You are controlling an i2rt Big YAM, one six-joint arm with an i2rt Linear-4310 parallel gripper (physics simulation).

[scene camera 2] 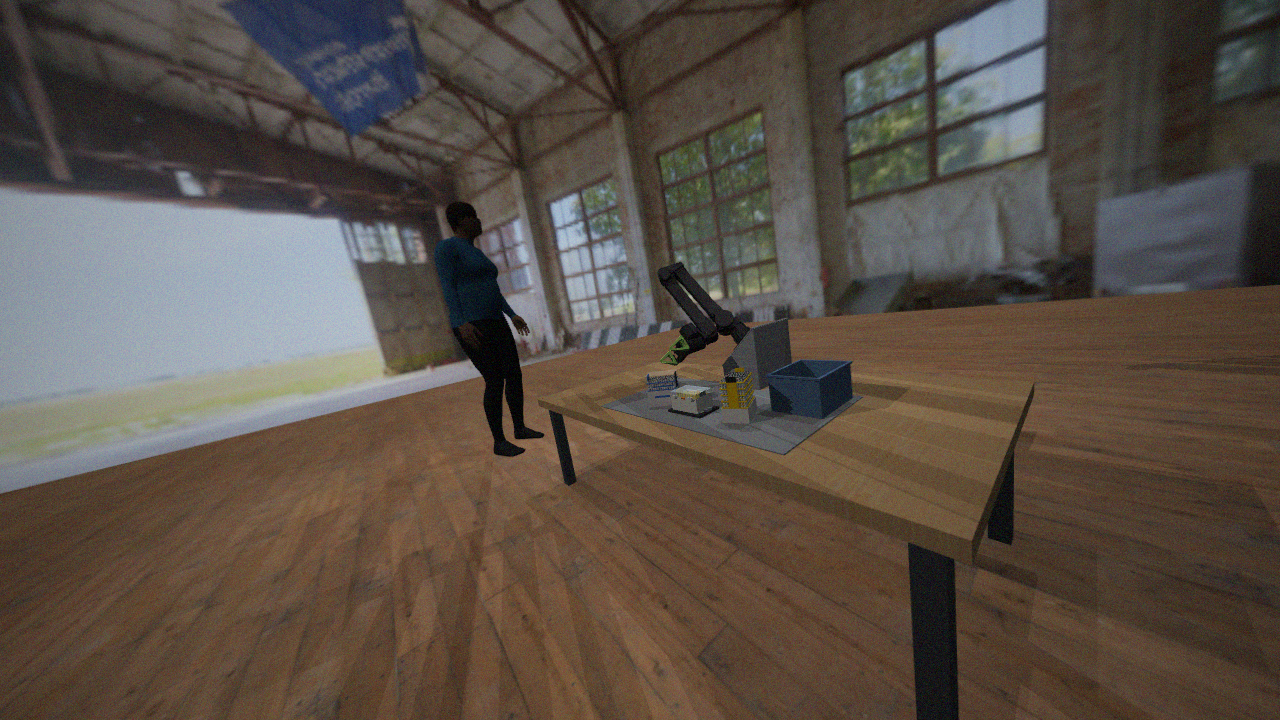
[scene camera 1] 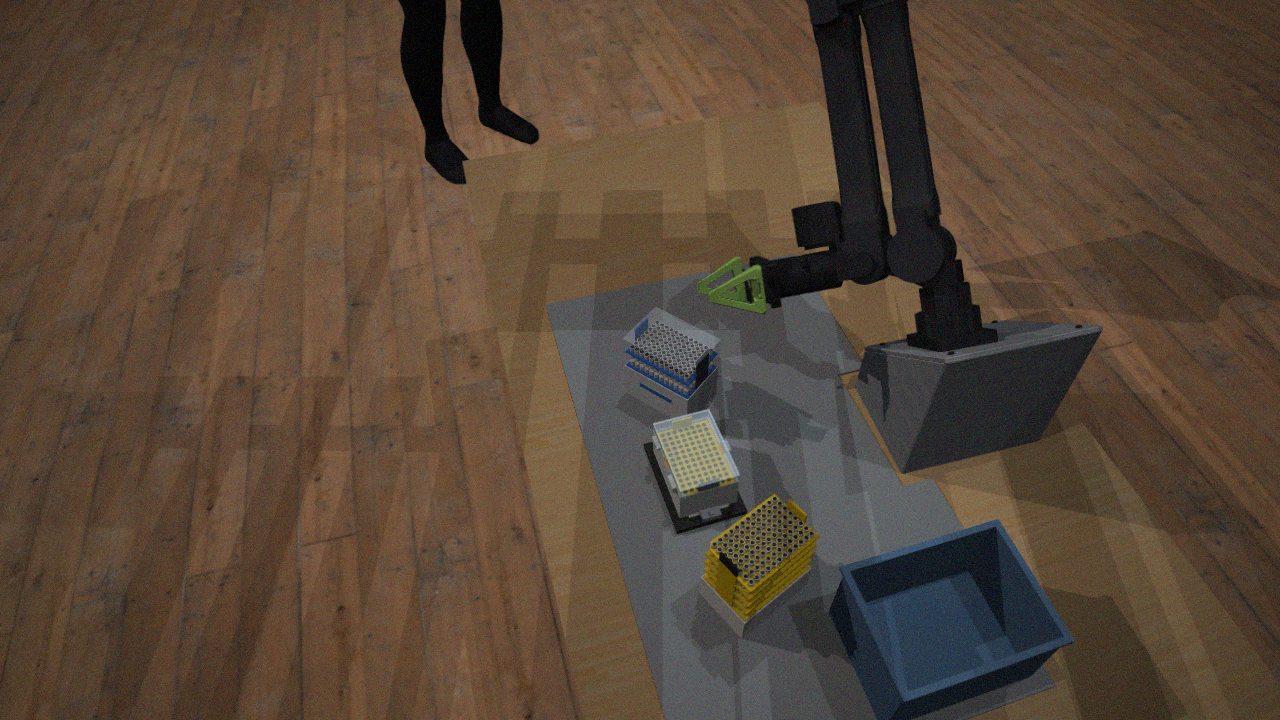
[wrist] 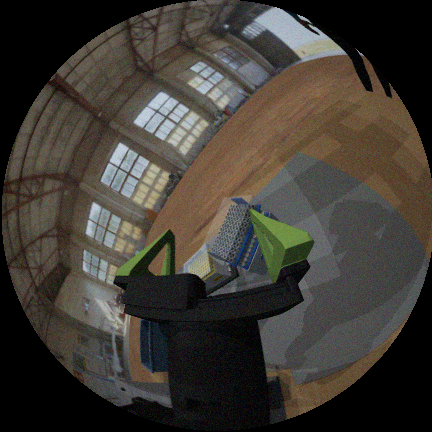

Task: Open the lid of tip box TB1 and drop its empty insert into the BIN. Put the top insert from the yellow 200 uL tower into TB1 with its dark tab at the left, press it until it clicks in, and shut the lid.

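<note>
Tip box TB1 stands on a black base, with its clear lid looking shut over a yellow perforated insert; the box also shows between the fingers' lines of view in the wrist view. The yellow tower stands beside it, with several stacked inserts and a dark tab at the top one's near-left end in scene camera 1. The blue BIN looks empty inside. My gripper is open and empty, raised near the blue tower, away from TB1.
A blue tower of inserts stands between my gripper and TB1. The grey mat lies under the boxes. The arm's grey wedge mount stands behind the mat. A person stands beyond the table's end.
</note>
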